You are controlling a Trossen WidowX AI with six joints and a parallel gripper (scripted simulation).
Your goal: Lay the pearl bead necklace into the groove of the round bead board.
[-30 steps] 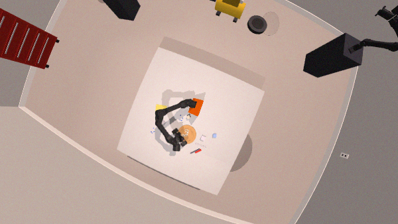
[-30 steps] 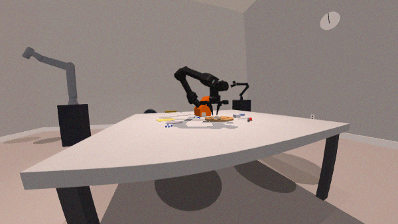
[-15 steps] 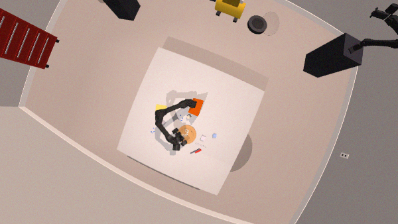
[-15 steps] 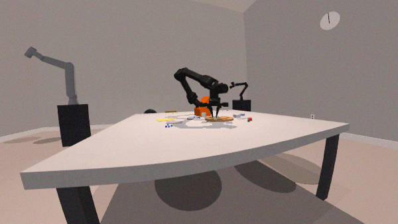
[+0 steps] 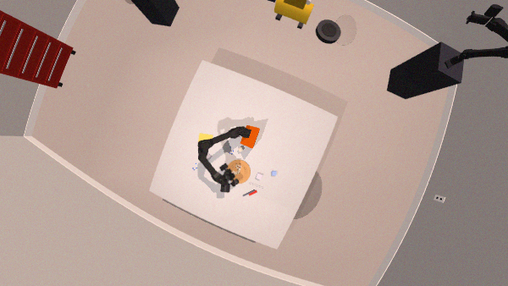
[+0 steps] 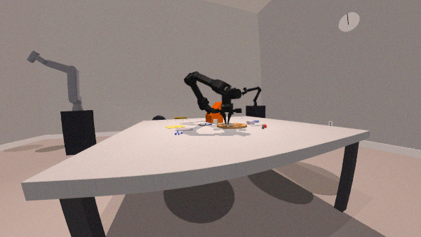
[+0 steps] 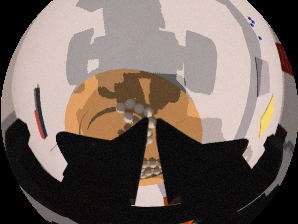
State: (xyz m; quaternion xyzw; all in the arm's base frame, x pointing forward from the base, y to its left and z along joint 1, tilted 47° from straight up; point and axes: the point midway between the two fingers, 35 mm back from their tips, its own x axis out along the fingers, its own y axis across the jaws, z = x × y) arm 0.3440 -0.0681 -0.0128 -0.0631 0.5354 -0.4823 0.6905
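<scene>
Now: the round tan bead board 50 mm to the left of my gripper tip, 30 mm behind it and 10 mm below it. From my gripper tip the other things lie so: tool 210 mm to the left, 120 mm ahead, 10 mm below; then white square 230 mm to the left, 40 mm behind, 10 mm below; then pale blue cube 340 mm to the left, 100 mm behind, 10 mm below.
</scene>
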